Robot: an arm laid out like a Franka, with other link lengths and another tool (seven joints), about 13 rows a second.
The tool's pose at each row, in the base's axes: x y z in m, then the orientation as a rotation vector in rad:
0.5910 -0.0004 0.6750 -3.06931 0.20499 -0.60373
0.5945 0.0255 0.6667 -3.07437 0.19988 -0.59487
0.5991 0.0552 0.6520 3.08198 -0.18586 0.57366
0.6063 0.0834 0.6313 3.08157 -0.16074 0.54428
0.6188 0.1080 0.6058 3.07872 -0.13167 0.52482
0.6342 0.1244 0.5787 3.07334 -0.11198 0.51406
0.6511 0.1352 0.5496 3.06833 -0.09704 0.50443
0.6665 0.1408 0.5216 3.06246 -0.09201 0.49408
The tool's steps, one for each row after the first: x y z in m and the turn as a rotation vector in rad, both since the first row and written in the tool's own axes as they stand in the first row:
-0.0033 -0.0259 0.0085 -0.00262 -0.00597 -0.00394
-0.0084 -0.0554 0.0233 -0.00669 -0.01983 -0.01392
-0.0133 -0.0836 0.0447 -0.01172 -0.03778 -0.03092
-0.0146 -0.1088 0.0725 -0.01629 -0.04929 -0.05049
-0.0128 -0.1261 0.1031 -0.02199 -0.05504 -0.06425
-0.0096 -0.1381 0.1363 -0.02741 -0.06019 -0.07491
-0.0068 -0.1447 0.1679 -0.03466 -0.06566 -0.07945

